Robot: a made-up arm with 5 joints.
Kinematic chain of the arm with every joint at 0, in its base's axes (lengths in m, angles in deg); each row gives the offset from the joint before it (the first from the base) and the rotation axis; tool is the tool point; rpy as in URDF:
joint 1: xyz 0.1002 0 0.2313 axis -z
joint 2: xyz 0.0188 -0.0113 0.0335 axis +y
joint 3: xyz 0.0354 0 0.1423 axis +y
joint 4: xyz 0.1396 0 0.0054 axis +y
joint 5: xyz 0.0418 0.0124 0 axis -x
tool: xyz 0 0 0 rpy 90 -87.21 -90
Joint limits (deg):
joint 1: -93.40..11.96
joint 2: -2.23..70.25
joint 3: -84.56..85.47
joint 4: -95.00..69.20
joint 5: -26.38..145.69
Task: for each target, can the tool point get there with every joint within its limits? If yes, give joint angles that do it. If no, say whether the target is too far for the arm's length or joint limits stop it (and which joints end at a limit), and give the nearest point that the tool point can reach.
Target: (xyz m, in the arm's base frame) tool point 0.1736 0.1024 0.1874
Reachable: yes | joints -53.87 37.29 68.37 -52.88 39.47
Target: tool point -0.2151 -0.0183 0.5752
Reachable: no: too far | nearest point 0.0983 0.0141 0.5678 | short by 0.315 m
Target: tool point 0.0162 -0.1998 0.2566
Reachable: no: joint limits stop it (at a limit: joint 1, joint 2, joint 3) | nearest point 0.0992 -0.0016 0.2242 | short by 0.217 m
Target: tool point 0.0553 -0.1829 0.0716
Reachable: no: joint limits stop it (at a limit: joint 1, joint 2) | nearest point 0.1489 -0.0092 0.1393 | short by 0.209 m
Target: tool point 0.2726 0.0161 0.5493
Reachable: yes | joints -4.96 8.44 -57.14 -26.98 106.86
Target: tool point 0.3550 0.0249 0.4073
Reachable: yes | joints -5.34 20.07 -10.71 -76.12 77.32
